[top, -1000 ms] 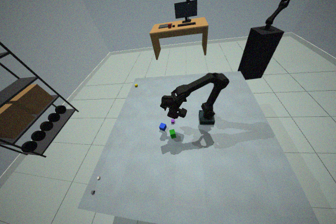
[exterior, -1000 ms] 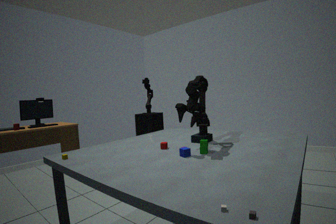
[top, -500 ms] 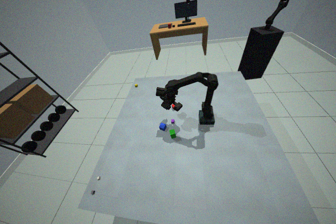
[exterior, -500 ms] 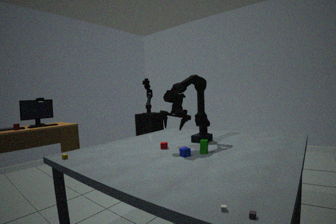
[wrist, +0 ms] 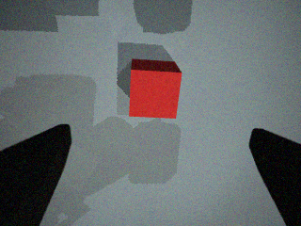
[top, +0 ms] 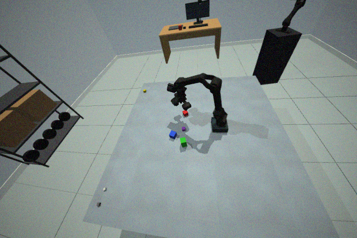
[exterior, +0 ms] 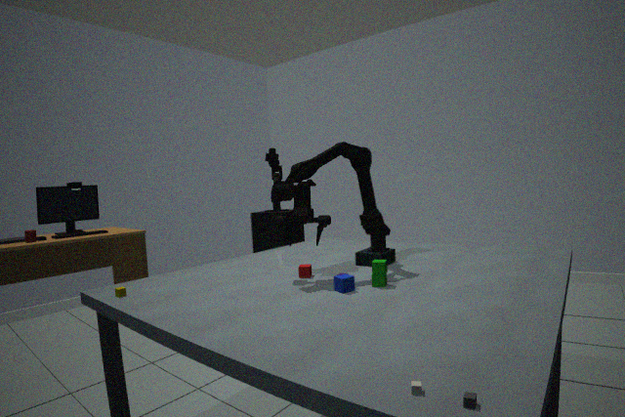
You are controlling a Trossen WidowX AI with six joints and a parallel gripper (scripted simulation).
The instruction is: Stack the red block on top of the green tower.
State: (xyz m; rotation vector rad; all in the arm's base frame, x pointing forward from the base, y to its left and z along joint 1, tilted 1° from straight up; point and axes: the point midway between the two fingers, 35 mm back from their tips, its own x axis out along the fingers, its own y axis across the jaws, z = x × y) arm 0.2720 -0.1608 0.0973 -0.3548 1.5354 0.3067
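Right now my gripper tip is 10 mm past the red block and 90 mm above it. Round my gripper tip: blue block (100 mm ahead, 200 mm to the left, 90 mm below); then small purple block (20 mm ahead, 150 mm to the left, 100 mm below); then yellow cube (450 mm ahead, 410 mm to the right, 100 mm below).
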